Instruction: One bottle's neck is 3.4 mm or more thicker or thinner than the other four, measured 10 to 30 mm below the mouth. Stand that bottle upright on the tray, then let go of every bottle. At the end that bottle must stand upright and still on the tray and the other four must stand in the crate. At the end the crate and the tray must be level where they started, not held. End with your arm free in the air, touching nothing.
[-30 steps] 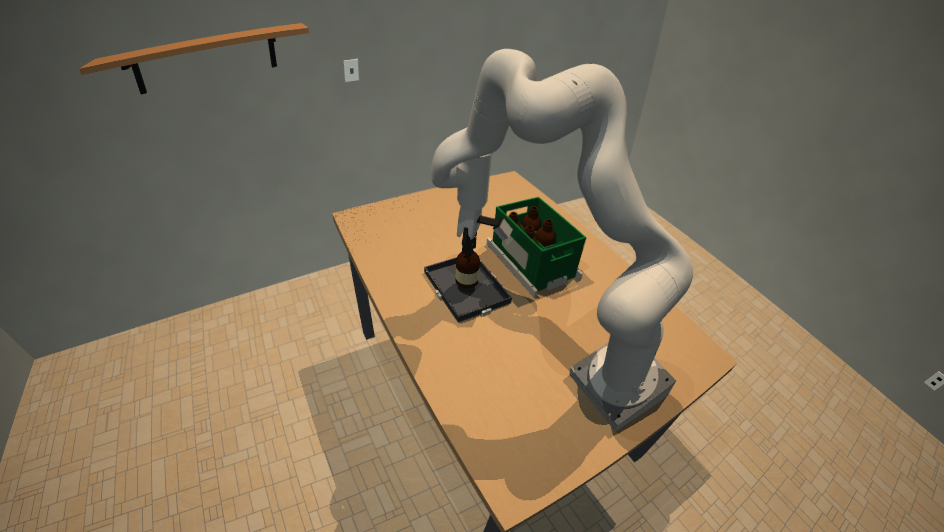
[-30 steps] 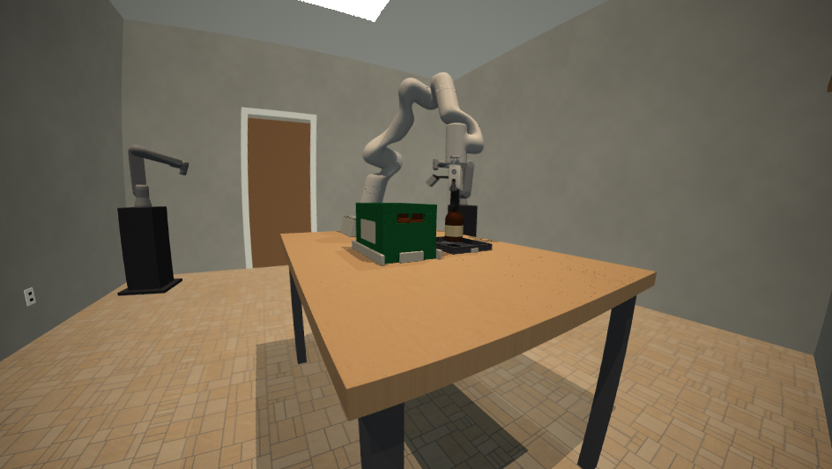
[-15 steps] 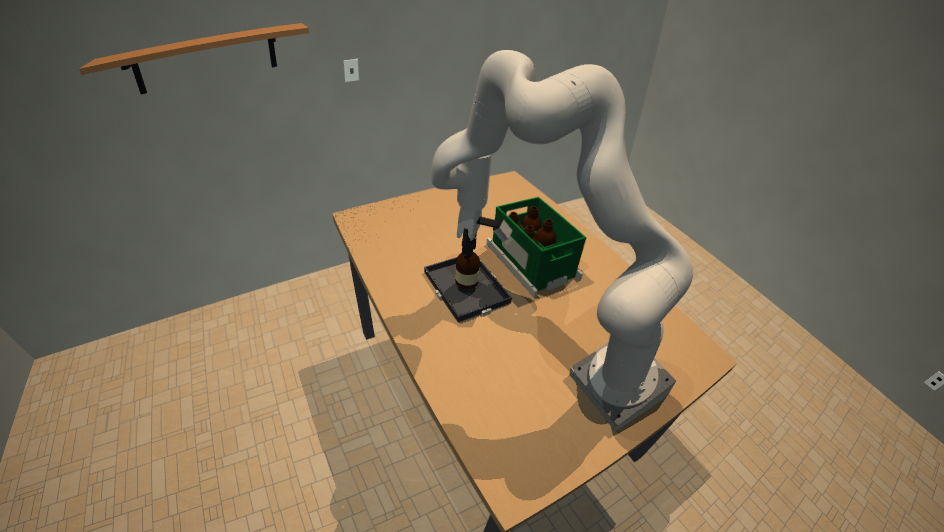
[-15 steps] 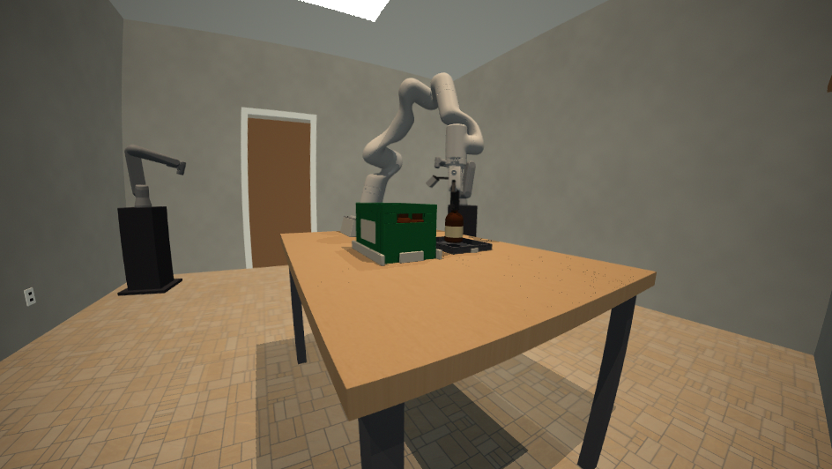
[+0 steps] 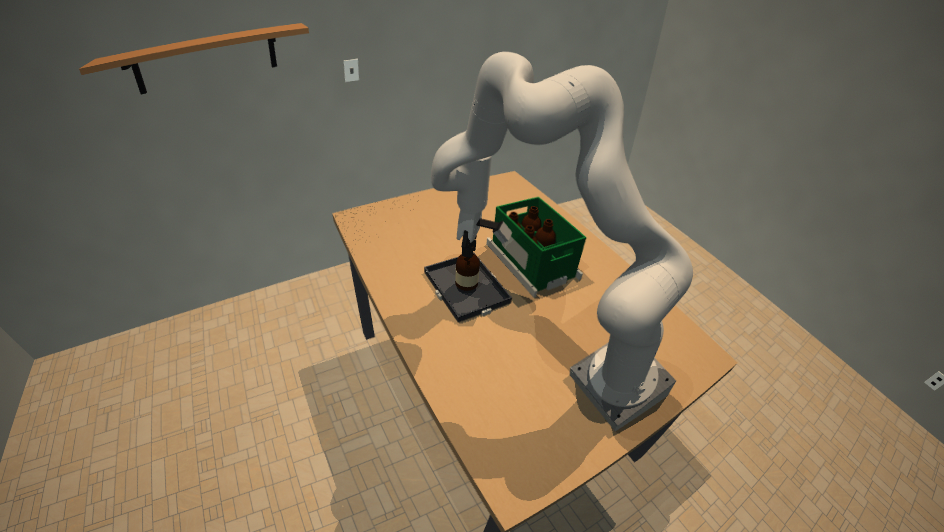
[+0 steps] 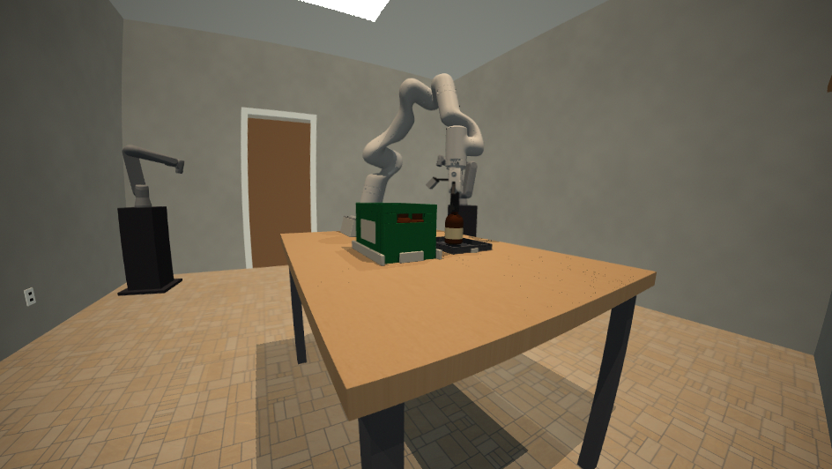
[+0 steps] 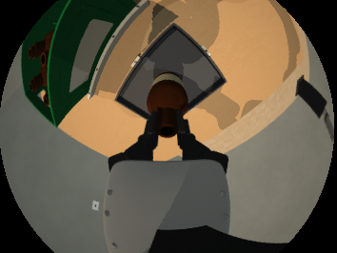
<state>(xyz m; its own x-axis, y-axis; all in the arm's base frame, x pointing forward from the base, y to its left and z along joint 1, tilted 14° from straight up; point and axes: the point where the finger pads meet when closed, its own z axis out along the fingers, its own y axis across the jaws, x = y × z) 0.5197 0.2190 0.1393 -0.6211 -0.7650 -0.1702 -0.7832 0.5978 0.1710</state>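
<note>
My hand is 70 mm above the brown bottle. Also, from my hand: black tray (150 mm below); green crate (50 mm ahead, 280 mm to the right, 80 mm below).
</note>
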